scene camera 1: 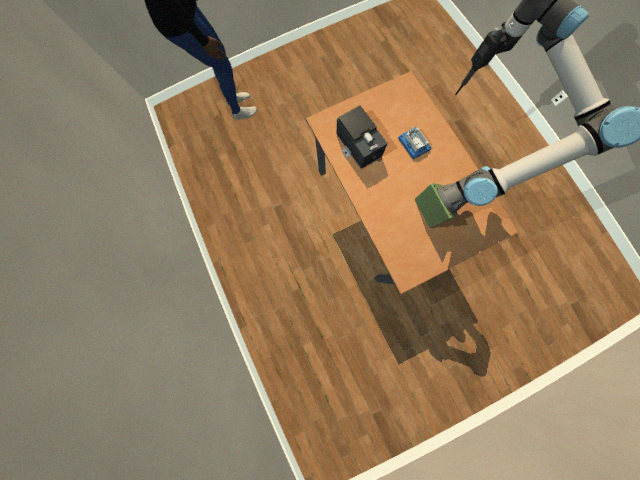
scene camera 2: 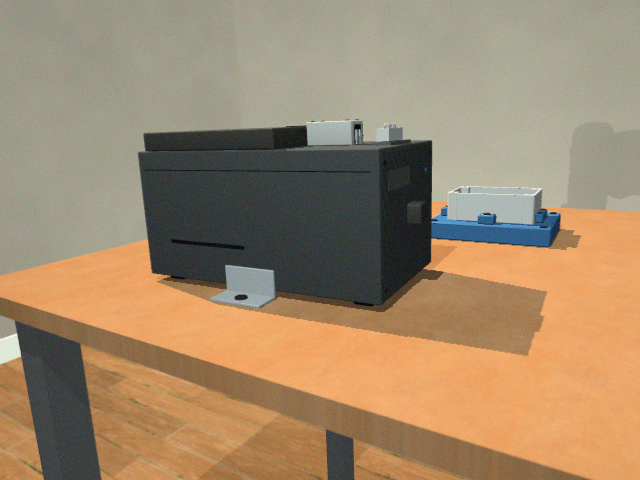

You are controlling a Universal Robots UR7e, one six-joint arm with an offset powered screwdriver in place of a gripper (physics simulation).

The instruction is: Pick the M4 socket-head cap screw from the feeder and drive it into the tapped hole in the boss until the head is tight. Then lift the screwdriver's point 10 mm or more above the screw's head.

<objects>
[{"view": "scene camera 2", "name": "blue fixture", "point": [504, 233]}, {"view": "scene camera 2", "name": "dark screw feeder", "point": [341, 235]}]
</objects>
